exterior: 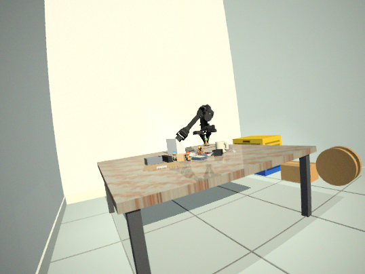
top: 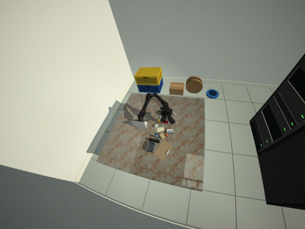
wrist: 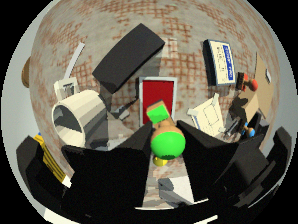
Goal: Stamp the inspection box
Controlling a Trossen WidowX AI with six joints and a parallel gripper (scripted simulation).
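My gripper tip is now 9 cm above the ink pad. Round my gripper tip: stamp with red knob: 19 cm to the right, 7 cm below, 7 cm ahead; black box: 8 cm below, 7 cm ahead, 5 cm to the left; white mug: 14 cm to the left, 6 cm below, 1 cm behind.
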